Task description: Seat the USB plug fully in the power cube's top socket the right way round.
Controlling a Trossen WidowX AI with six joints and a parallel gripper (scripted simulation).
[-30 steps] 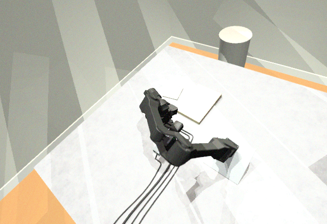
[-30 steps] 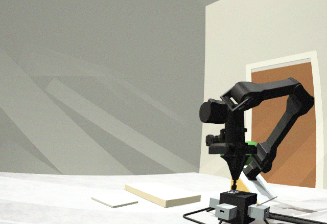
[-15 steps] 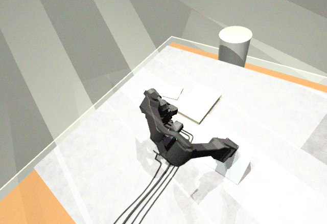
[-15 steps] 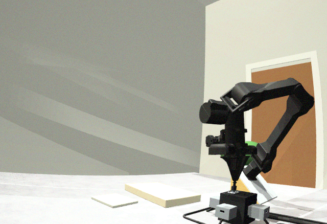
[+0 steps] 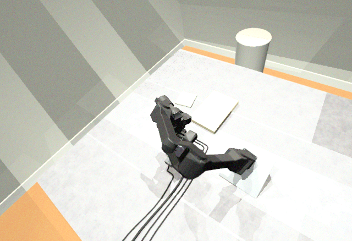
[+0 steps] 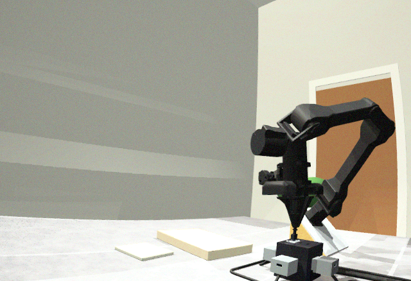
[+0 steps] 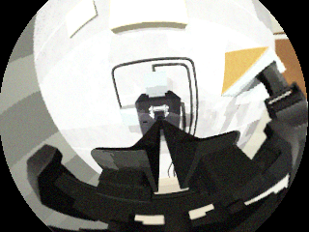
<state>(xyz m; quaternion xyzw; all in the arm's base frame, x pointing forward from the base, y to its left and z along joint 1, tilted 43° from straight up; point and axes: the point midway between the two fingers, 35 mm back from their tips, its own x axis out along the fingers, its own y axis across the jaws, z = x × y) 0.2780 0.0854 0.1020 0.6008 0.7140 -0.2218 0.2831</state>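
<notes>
My gripper tip is 20 mm above the black USB plug. Round my gripper tip: white tile 280 mm to the right, 230 mm ahead, 100 mm below; then cream board 310 mm to the right, 90 mm below, 40 mm ahead.
</notes>
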